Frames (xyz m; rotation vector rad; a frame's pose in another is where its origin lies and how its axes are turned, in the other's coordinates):
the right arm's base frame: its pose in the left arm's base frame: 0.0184 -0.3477 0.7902 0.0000 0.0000 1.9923
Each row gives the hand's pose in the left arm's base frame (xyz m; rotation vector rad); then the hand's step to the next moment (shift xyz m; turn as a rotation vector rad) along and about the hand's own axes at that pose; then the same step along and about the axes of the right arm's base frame.
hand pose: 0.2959 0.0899 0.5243 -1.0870 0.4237 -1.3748
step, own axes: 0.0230 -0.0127 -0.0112 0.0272 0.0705 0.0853
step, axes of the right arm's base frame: -0.0165 0.0196 0.0126 -0.0512 -0.1016 -0.0064
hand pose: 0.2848 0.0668 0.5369 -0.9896 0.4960 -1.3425
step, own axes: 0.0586 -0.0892 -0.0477 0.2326 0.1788 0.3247
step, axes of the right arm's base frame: -0.0267 0.0958 0.0614 -0.2908 -0.3174 0.0789
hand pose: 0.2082 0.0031 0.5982 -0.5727 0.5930 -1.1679
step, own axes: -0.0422 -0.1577 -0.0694 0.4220 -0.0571 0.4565
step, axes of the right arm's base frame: 0.0559 0.1556 0.0644 -0.4993 -0.2095 0.3107
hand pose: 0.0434 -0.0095 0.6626 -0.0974 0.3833 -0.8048
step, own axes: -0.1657 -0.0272 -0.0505 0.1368 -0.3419 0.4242
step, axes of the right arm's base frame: 0.1521 0.0869 0.0087 -0.3327 0.1388 0.4308
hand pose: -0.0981 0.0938 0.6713 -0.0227 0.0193 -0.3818
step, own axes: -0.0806 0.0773 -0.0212 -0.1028 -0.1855 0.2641
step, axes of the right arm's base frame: 0.1115 0.0010 -0.0220 -0.0528 0.1972 0.2703
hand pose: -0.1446 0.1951 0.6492 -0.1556 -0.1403 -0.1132
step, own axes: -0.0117 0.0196 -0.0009 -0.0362 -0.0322 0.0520
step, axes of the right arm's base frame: 0.0222 -0.0001 -0.0055 0.0012 0.0503 0.0502
